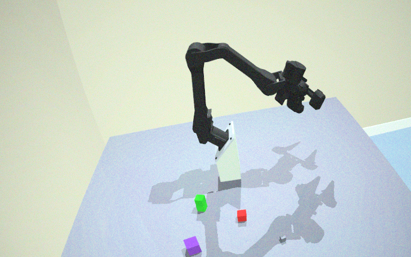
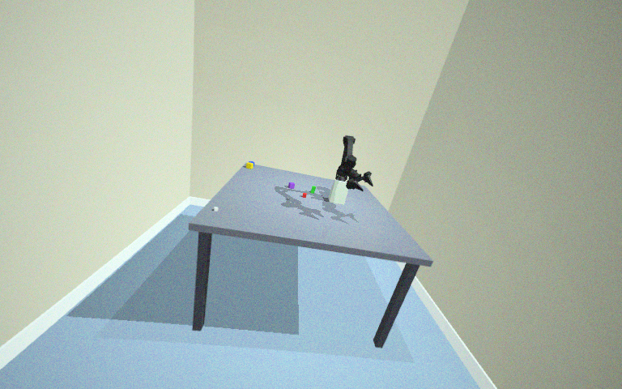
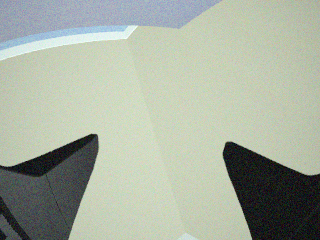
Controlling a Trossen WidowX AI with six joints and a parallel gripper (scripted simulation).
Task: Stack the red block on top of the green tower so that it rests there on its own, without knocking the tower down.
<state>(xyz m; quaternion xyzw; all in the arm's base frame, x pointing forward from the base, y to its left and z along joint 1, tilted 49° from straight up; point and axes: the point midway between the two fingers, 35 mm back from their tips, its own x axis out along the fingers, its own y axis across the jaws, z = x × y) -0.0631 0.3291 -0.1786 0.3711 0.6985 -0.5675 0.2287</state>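
Now: gripper tip 35 cm short of the red block, 34 cm to the left of it and 25 cm above it. From my gripper tip the other things lie so: white ball 84 cm ahead, 14 cm to the left, 26 cm below; then small dark piece 46 cm ahead, 22 cm to the right, 26 cm below; then purple block 46 cm ahead, 50 cm to the right, 24 cm below.
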